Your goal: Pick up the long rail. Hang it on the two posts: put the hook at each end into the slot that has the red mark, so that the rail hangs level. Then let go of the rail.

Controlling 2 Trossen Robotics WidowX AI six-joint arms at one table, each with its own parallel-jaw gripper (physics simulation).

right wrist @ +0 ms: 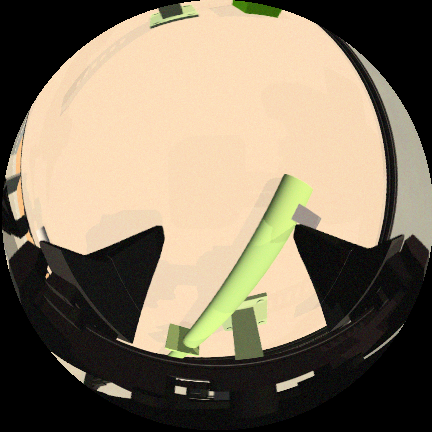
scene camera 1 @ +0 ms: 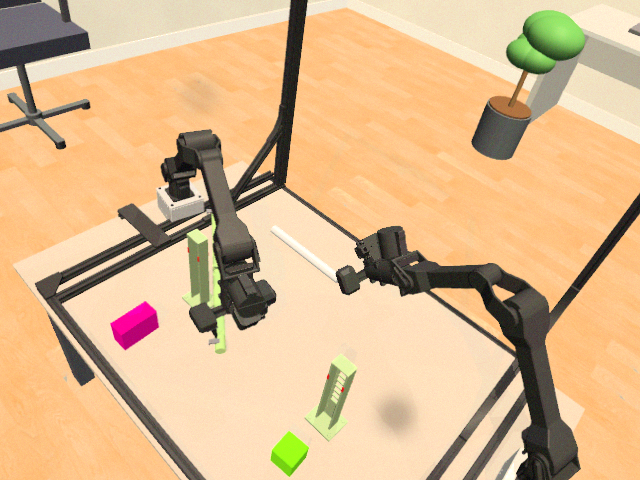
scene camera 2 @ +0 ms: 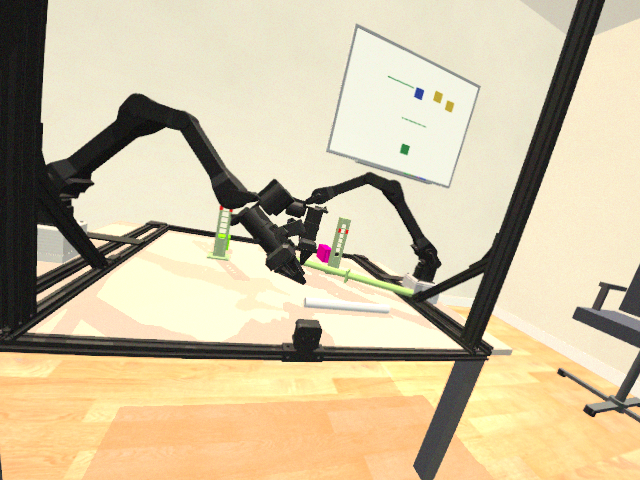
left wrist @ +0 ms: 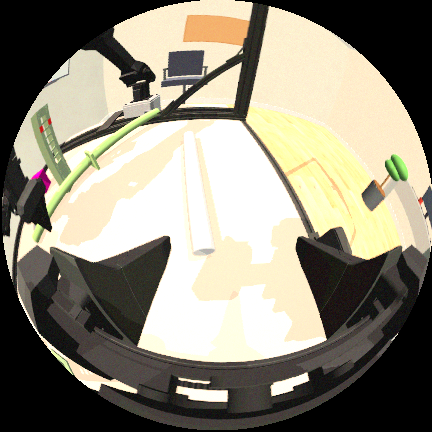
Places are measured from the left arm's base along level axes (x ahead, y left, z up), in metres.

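Pixels of known places: left gripper, fingertip midpoint: [scene camera 1: 353, 263] [scene camera 2: 304, 278] [left wrist: 235, 243]; right gripper, fingertip midpoint: [right wrist: 231, 231] [scene camera 1: 233, 328] [scene camera 2: 301, 261] [left wrist: 42, 225]; left arm's base, origin of the base link: [scene camera 2: 51, 222]; right arm's base, origin of the base link: [right wrist: 196, 381] [scene camera 1: 179, 192] [scene camera 2: 422, 279] [left wrist: 141, 98].
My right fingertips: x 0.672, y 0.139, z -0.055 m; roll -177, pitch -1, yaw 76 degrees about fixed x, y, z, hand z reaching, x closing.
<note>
For each thing: its top centre in the pictures, then the offset to it from my right fingertips. "spot": a spot on its surface instead.
- long light-green rail, middle of its top: [right wrist: 186, 353] [left wrist: 87, 151] [scene camera 1: 219, 265] [scene camera 2: 349, 269] 0.157 m ahead, 0.092 m right, 0.022 m up
- grey hook, surface spot: [right wrist: 306, 216] [scene camera 1: 214, 341] spot: 0.003 m ahead, 0.053 m left, 0.002 m up
- white rod, middle of its top: [left wrist: 192, 166] [scene camera 1: 305, 249] [scene camera 2: 349, 302] 0.061 m ahead, 0.315 m right, 0.001 m up
- magenta block, middle of its top: [scene camera 1: 133, 317] [left wrist: 34, 177] [scene camera 2: 326, 247] 0.151 m ahead, 0.156 m left, 0.036 m up
- bright green cube, middle of its top: [scene camera 1: 290, 448] 0.289 m back, 0.119 m left, 0.026 m up
The long light-green rail [scene camera 1: 220, 338] [scene camera 2: 382, 283] [left wrist: 111, 140] [right wrist: 250, 265] lies low over the table, beside the post [scene camera 1: 197, 268] [scene camera 2: 339, 242] [left wrist: 50, 145] at the left of scene camera 1. A grey hook [scene camera 1: 213, 341] [right wrist: 306, 216] shows at its near end; its far hook is not clear. The other post [scene camera 1: 336, 392] [scene camera 2: 222, 237] stands apart. Both posts are upright with red marks. My right gripper [scene camera 1: 233, 321] [right wrist: 231, 231] is open, its fingers on either side above the rail near the hooked end. My left gripper [scene camera 2: 297, 273] [left wrist: 235, 243] is open and empty, away from the rail.
A white rod [scene camera 1: 305, 253] [scene camera 2: 346, 305] [left wrist: 197, 195] lies on the table near my left gripper. A magenta block [scene camera 1: 135, 325] [scene camera 2: 324, 252] lies beyond the nearby post. A bright green cube [scene camera 1: 289, 453] [right wrist: 257, 7] stands by the other post. Dark frame bars edge the table.
</note>
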